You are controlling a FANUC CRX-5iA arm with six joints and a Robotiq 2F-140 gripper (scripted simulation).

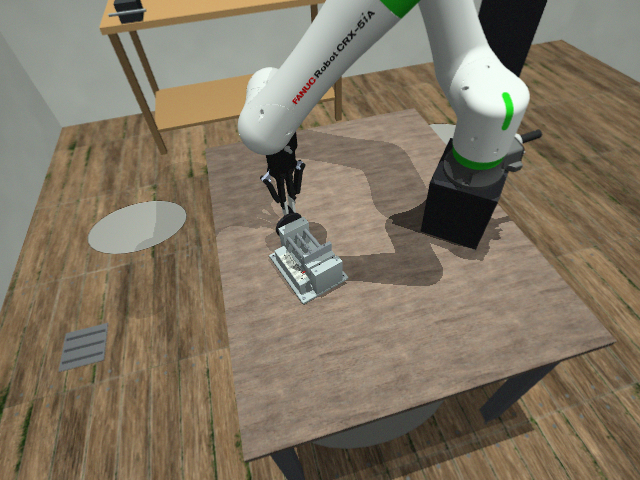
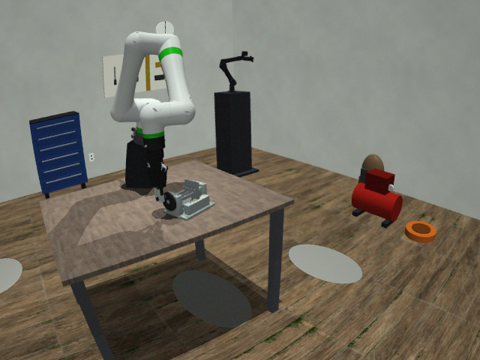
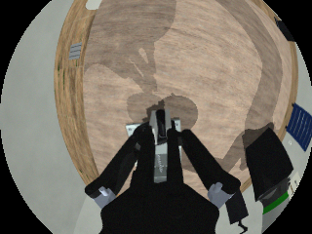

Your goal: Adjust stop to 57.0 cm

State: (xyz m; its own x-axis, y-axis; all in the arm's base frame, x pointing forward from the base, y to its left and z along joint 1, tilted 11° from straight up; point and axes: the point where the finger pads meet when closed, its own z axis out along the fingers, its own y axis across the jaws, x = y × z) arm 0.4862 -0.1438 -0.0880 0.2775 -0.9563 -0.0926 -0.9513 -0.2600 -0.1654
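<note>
Right now the black handwheel is 2 cm to the left of my hand and 2 cm below it.
</note>
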